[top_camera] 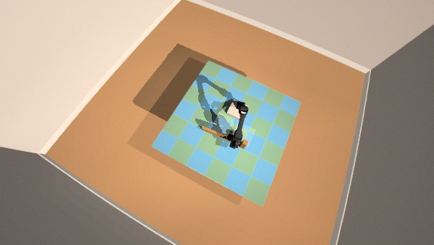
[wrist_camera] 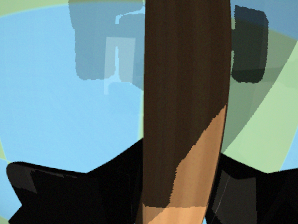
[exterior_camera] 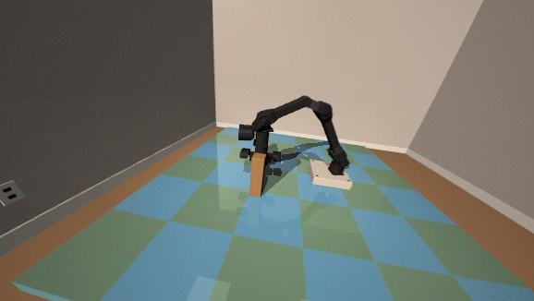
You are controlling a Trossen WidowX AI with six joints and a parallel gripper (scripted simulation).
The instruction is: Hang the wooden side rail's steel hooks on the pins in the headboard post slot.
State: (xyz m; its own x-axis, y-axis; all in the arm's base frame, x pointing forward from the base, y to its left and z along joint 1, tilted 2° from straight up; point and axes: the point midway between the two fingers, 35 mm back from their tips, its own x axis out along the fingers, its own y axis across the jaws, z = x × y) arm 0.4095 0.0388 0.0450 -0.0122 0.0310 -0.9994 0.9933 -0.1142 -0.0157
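Now: the wooden headboard post 1 cm ahead of my gripper tip, 10 cm to the left of it and 4 cm above it.
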